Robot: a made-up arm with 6 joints.
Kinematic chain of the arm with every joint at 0, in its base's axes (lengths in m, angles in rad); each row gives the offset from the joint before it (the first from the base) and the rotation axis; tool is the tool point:
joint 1: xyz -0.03 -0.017 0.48 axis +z
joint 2: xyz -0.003 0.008 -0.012 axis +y
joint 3: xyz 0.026 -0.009 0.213 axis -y
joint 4: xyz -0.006 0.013 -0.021 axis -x
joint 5: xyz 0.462 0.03 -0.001 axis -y
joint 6: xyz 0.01 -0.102 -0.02 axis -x
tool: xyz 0 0.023 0.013
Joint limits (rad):
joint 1: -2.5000..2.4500
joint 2: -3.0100..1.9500
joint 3: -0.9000..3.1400
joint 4: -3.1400..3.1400
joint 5: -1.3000..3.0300
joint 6: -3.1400..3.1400
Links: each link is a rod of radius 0.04 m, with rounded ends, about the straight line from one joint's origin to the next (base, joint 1, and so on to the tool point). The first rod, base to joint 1, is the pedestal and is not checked.
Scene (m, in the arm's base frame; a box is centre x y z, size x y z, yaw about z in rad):
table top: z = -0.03
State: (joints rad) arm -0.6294 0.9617 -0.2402 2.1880 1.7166 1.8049
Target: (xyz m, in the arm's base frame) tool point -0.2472 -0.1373 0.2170
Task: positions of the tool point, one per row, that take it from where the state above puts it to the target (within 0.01 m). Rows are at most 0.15 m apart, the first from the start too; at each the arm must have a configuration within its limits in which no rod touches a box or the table.
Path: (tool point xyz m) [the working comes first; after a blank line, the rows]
Joints at the target: -2.3954 0.3603 -0.9000 0.9677 -0.0393 1.6187
Straight joint move there: clear.

1: 0.2346 -0.3012 0.1298
2: 0.1129 -0.3637 0.1484
3: -0.0203 -0.3697 0.1665
4: -0.1372 -0.3217 0.1839
5: -0.2159 -0.2362 0.2008
6: -0.2472 -0.1373 0.2170

